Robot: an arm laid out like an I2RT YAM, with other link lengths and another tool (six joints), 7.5 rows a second.
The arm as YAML. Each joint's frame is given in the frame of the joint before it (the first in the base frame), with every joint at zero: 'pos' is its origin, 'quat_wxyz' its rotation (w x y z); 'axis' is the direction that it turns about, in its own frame. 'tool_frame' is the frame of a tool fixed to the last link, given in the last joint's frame.
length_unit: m
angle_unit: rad
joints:
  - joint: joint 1
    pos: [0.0, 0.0, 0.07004]
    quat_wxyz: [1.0, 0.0, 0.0, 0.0]
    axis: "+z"
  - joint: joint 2
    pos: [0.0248, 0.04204, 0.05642]
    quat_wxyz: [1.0, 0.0, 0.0, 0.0]
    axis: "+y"
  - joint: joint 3
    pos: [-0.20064, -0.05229, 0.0]
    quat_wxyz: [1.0, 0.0, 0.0, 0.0]
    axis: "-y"
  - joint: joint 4
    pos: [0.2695, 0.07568, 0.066]
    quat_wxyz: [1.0, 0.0, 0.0, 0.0]
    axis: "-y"
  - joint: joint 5
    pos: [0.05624, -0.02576, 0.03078]
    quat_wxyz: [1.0, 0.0, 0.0, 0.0]
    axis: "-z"
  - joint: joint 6
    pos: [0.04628, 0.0, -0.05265]
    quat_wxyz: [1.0, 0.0, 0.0, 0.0]
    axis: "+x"
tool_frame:
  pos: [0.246, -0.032, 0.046]
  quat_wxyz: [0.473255, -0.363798, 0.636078, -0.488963]
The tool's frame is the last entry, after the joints.
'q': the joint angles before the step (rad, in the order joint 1, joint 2, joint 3, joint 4, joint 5, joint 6). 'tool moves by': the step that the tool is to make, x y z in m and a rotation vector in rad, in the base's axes. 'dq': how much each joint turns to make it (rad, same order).
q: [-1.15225 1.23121 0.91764 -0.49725 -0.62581 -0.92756]
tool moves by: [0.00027 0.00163 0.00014 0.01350 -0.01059 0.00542]
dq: [-0.00800 0.00458 -0.00001 -0.00304 -0.02022 0.00077]
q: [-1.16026 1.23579 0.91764 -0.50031 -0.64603 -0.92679]
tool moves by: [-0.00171 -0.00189 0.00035 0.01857 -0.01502 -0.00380]
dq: [-0.01640 0.00876 0.00153 -0.00001 -0.02403 0.00648]
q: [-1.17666 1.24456 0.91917 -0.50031 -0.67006 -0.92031]
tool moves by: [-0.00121 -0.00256 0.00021 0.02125 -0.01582 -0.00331]
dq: [-0.01640 0.01600 0.00685 0.00000 -0.02556 0.00725]
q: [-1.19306 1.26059 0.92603 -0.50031 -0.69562 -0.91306]
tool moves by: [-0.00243 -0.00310 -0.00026 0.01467 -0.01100 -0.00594]
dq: [-0.01604 0.01031 0.00267 0.00040 -0.01832 0.00380]
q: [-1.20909 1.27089 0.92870 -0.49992 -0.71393 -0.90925]
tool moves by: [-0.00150 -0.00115 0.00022 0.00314 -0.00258 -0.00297]
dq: [-0.00648 0.00038 -0.00002 -0.00188 -0.00496 -0.00037]
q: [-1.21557 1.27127 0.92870 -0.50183 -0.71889 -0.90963]
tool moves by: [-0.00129 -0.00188 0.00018 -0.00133 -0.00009 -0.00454]
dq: [-0.00382 -0.00003 -0.00004 0.00154 0.00076 0.00038]
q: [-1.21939 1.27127 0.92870 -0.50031 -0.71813 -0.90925]
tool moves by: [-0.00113 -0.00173 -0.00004 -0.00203 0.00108 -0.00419]
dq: [-0.00265 0.00001 0.00002 0.00154 0.00230 0.00001]
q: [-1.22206 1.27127 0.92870 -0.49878 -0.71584 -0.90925]
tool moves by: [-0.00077 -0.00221 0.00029 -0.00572 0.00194 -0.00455]
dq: [-0.00077 -0.00001 0.00037 0.00458 0.00533 0.00038]
